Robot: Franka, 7 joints.
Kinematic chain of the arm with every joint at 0, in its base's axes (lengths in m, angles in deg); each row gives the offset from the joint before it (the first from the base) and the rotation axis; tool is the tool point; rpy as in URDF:
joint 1: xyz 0 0 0.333 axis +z
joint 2: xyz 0 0 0 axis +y
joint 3: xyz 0 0 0.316 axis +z
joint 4: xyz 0.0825 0 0 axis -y
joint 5: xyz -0.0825 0 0.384 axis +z
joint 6: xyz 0 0 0 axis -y
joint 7: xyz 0.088 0 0 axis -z
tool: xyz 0 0 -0.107 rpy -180 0 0
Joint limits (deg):
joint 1: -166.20..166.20
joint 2: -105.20..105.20
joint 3: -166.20..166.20
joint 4: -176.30..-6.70
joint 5: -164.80..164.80
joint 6: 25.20..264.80
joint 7: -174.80..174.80
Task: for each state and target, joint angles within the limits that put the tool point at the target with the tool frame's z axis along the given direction. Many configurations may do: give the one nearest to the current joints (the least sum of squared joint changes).
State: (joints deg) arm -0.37 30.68 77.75 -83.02 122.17 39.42 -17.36
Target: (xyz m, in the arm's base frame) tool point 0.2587 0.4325 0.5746 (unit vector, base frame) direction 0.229 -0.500 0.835
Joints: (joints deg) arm -11.93 50.90 88.56 -122.03 134.42 37.06 -17.36
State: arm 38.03 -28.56 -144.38 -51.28 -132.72 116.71 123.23
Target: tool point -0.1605 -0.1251 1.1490 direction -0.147 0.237 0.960
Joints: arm 8.01 13.30 -166.20 -40.91 -140.65 148.98 123.23
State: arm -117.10 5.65 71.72 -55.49 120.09 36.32 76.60
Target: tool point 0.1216 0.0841 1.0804 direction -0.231 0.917 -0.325
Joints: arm -90.81 -14.68 30.17 -38.38 158.55 48.72 76.60
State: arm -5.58 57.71 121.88 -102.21 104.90 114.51 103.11
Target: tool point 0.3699 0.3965 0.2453 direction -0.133 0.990 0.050
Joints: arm -27.08 51.16 72.97 -127.77 97.75 141.36 103.11
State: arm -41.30 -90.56 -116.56 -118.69 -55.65 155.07 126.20
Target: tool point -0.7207 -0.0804 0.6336 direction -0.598 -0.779 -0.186
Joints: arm -42.10 -70.52 -78.61 -74.00 -41.25 148.99 126.20
